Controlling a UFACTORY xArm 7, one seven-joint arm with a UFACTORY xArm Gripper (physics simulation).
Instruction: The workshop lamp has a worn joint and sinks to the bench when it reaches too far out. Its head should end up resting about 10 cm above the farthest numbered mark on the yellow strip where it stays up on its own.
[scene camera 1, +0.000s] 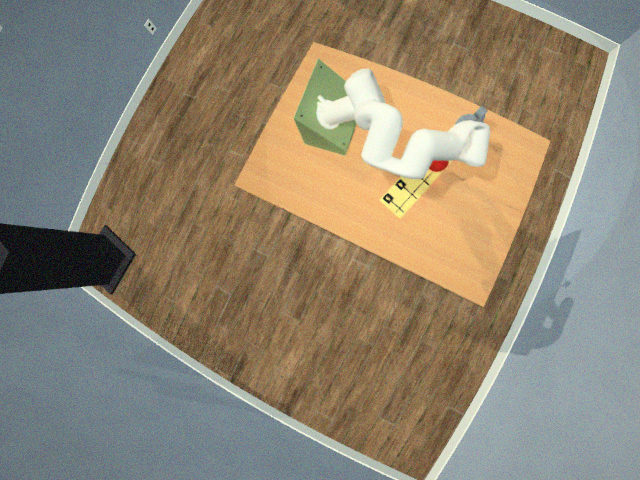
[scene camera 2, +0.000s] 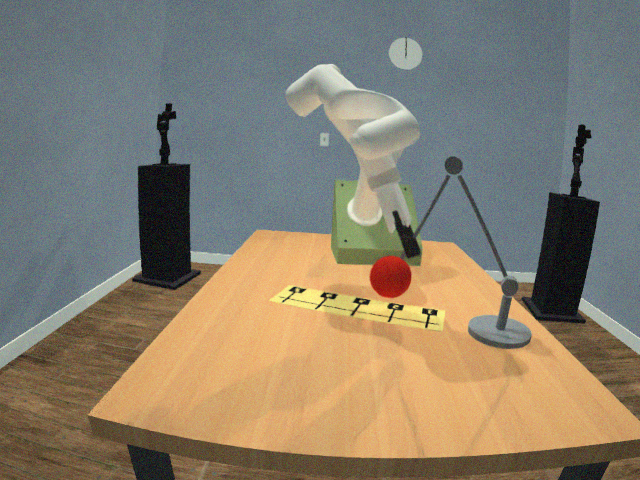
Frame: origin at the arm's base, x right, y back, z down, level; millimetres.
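Seen in the pictures: gripper, fingertip midpoint: (scene camera 2: 414, 255); arm's base at its link origin: (scene camera 1: 328, 115) (scene camera 2: 364, 211).
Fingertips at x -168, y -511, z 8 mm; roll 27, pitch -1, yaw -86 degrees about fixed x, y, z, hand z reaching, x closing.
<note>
Offsets run from my fingertips to a thing's middle. "spot": to the spot under its first point. Level surfaces: height alone.
The lamp's red ball head {spot: dx +82, dy -7, dz +25 mm} (scene camera 1: 438, 165) (scene camera 2: 390, 276) hangs above the yellow strip {dx +120, dy +30, dz +156 mm} (scene camera 1: 398, 197) (scene camera 2: 377, 308), apart from the bench. In the scene camera 2 view it shows just behind the strip's back edge, between the third and fourth marks from the left. The strip's digits are too blurred to read surely. The grey lamp base {spot: dx -272, dy -4, dz +143 mm} (scene camera 1: 467, 117) (scene camera 2: 499, 334) stands right of the strip; two thin rods meet at the raised dark joint {spot: dx -66, dy -31, dz -214 mm} (scene camera 2: 453, 165). My gripper (scene camera 2: 412, 253) points down, shut on the head-side lamp rod just above the head. In the scene camera 1 view my arm hides it.
My arm is mounted on a green block (scene camera 1: 323, 93) (scene camera 2: 372, 254) at the back of the wooden table {dz +156 mm} (scene camera 1: 310, 206) (scene camera 2: 232, 361). The lamp's elbow and rods rise beside my wrist. Black pedestals (scene camera 2: 164, 222) (scene camera 2: 566, 253) with small dark arms stand off both sides of the table.
</note>
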